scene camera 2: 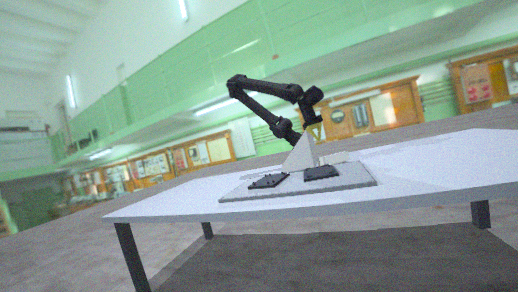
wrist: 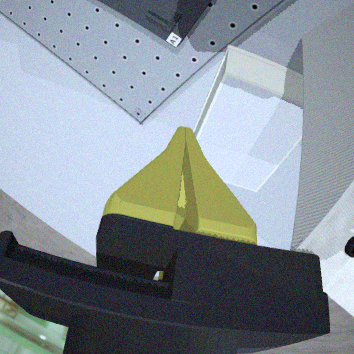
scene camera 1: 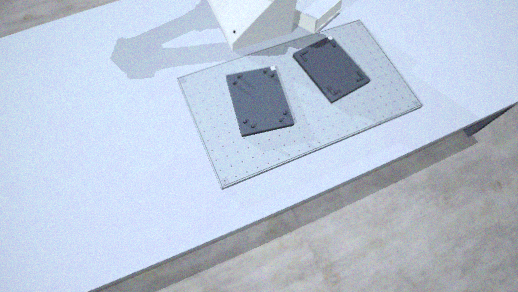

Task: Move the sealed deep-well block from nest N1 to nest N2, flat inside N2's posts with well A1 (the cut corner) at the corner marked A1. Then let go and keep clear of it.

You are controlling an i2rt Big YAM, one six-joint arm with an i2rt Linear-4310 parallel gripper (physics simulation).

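Places are measured from the arm's base along level axes (x ahead, y down, z left), in millimetres.
Pixels of known places: gripper, fingertip midpoint: (scene camera 2: pixel 319 140) (wrist: pixel 181 134); arm's base, origin of the base link: (scene camera 2: pixel 300 142).
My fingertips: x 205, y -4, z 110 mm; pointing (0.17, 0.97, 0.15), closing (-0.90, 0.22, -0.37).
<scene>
Ahead of a thing's pixels: the offset from my fingertips to its top centre. "spot": to the spot under its first point.
My gripper (scene camera 2: pixel 318 138) (wrist: pixel 181 134) is shut and empty, with its yellow fingertips together. It hangs above the table behind the pegboard, near the white wedge, and does not show in scene camera 1. One dark nest plate @(dx +129, dy +96, dz -226 mm) (scene camera 1: pixel 261 102) (scene camera 2: pixel 270 181) has round posts near its corners. The other dark nest plate @(dx +118, dy +100, dz -22 mm) (scene camera 1: pixel 332 70) (scene camera 2: pixel 321 173) (wrist: pixel 145 17) has L-shaped corner posts and is nearer the white box. Each has a small white tag at one rear corner; in the wrist view the tag @(spot: dx +37, dy +106, dz +24 mm) (wrist: pixel 173 39) reads A1. I cannot tell which is N1 or N2. The sealed deep-well block does not show.
The nests lie on a thin pegboard (scene camera 1: pixel 212 135) (scene camera 2: pixel 357 176) (wrist: pixel 90 72). A tall white wedge (scene camera 1: pixel 260 22) (scene camera 2: pixel 301 156) (wrist: pixel 327 130) stands behind it. A low, open white box @(dx -65, dy +77, dz +42 mm) (scene camera 1: pixel 306 21) (scene camera 2: pixel 336 158) (wrist: pixel 257 70) stands beside the wedge, near the pegboard's rear edge.
</scene>
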